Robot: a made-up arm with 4 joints.
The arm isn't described. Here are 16 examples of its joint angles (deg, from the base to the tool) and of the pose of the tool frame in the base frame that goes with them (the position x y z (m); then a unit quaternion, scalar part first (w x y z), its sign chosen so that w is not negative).
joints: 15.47 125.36 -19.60 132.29
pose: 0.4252 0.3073 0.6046 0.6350 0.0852 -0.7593 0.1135
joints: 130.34 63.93 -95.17 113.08
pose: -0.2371 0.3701 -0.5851 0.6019 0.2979 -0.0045 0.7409
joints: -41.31 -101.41 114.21 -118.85
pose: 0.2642 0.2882 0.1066 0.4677 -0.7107 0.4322 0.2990
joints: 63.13 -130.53 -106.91 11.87
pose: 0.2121 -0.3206 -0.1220 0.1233 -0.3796 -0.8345 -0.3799
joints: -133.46 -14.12 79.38 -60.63
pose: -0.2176 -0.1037 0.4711 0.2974 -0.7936 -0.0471 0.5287
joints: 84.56 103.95 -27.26 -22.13
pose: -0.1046 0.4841 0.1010 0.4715 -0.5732 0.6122 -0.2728
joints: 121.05 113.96 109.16 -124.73
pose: -0.0619 0.2884 -0.3119 0.0638 0.6988 0.6452 0.3022
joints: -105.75 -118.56 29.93 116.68
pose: 0.4103 0.4161 0.3451 0.6785 0.6979 -0.1920 0.1255
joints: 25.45 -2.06 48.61 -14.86
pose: -0.3792 0.2092 -0.2783 0.9694 0.2004 -0.1409 -0.0152
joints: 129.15 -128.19 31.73 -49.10
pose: 0.3849 -0.1398 -0.0882 0.2002 0.0700 -0.2557 0.9432
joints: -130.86 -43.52 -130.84 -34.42
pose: -0.3557 -0.1016 0.2491 0.9589 -0.0828 -0.0432 -0.2679
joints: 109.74 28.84 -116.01 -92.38
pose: -0.2037 0.1394 -0.2832 0.0812 0.6079 -0.4438 -0.6534
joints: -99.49 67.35 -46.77 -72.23
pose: -0.1173 -0.3299 0.1481 0.6972 0.6112 -0.3095 0.2109
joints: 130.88 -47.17 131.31 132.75
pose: -0.2926 -0.5876 0.2331 0.1263 -0.2749 0.9450 0.1240
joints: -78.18 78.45 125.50 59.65
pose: -0.1845 -0.5844 0.6937 0.4260 -0.7840 -0.4234 -0.1569
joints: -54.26 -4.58 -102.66 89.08
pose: -0.6892 0.0332 0.3221 0.6552 -0.2645 0.6336 -0.3152
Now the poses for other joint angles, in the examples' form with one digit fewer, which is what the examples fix.
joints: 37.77 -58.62 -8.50 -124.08
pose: -0.218 0.015 -0.122 0.042 0.051 0.930 -0.361
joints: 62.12 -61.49 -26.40 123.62
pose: -0.356 -0.355 -0.278 0.720 -0.422 0.313 -0.455
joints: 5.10 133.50 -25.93 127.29
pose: 0.495 0.211 0.596 0.641 0.196 -0.742 0.021
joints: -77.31 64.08 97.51 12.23
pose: -0.347 -0.328 0.701 0.018 -0.852 -0.523 0.002
